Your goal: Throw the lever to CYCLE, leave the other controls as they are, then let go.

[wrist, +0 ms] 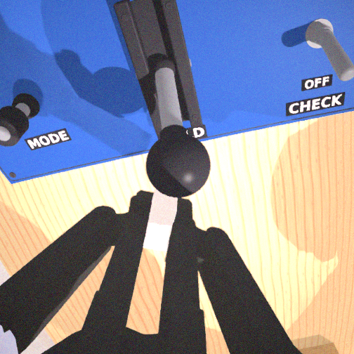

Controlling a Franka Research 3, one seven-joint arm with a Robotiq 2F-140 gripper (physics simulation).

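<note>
The lever (169,100) has a grey shaft and a large black ball knob (178,167). It rises from a dark slotted guide on the blue panel and leans toward the panel's near edge, over a label of which a "D" shows. The CYCLE label does not show in this view. My gripper (166,182) is shut with nothing between its fingers. Its pale fingertips run up to the near side of the knob, and the knob hides their ends. Whether they touch it I cannot tell.
The blue panel (240,75) carries a black MODE knob (14,122) at the left. A grey CHECK toggle switch (334,50) stands at the right and leans toward OFF. The wooden table top (240,200) lies in front of the panel's near edge.
</note>
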